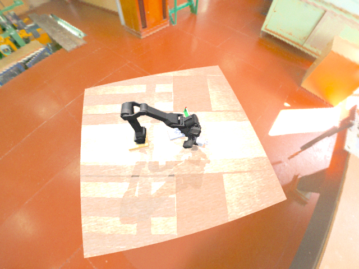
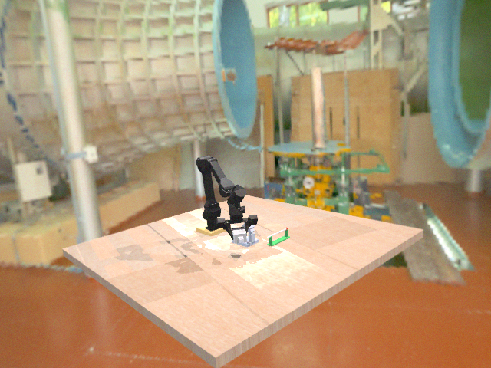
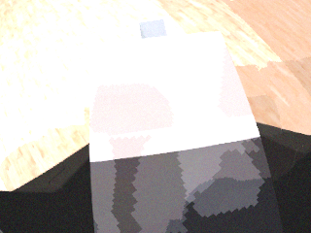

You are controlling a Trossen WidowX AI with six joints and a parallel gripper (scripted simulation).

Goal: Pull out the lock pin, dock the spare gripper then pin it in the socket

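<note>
Right now my gripper tip is 120 mm past the grey mount, 120 mm to the right of it and 30 mm above it. Also, from my gripper tip: spare gripper (10 mm above); then green cradle (30 mm behind, 240 mm to the left, 60 mm below).
</note>
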